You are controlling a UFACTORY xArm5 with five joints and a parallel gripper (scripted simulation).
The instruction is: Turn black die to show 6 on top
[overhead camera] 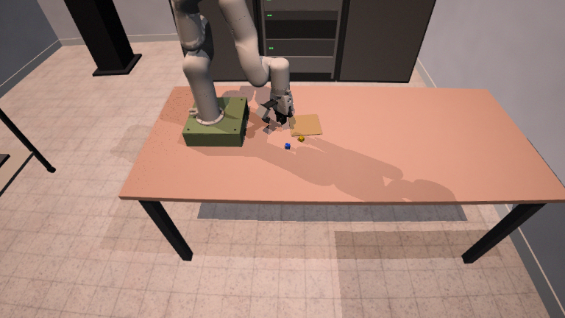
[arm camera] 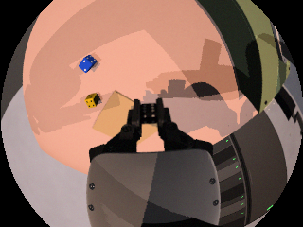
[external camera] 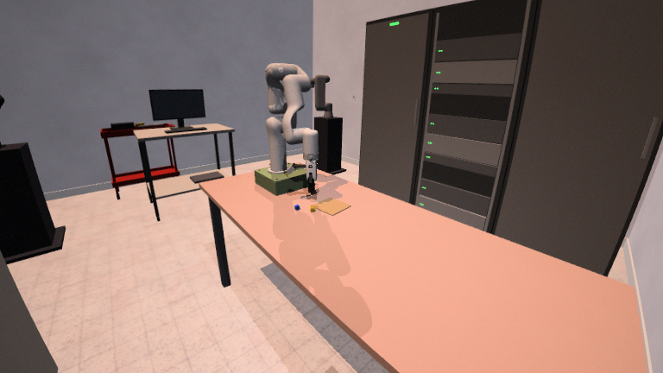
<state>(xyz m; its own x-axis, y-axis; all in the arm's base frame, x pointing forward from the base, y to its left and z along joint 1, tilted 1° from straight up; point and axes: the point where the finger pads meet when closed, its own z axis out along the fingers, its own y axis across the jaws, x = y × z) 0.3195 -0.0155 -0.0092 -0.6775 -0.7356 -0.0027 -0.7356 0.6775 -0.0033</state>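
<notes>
Now: hand 11 cm short of the tan mat, 4 cm to the right of it and 7 cm above it. Also, from my hand: blue die (3 cm ahead, 11 cm to the right, 6 cm below); yellow die (9 cm ahead, 7 cm to the right, 6 cm below); black die (1 cm below).
</notes>
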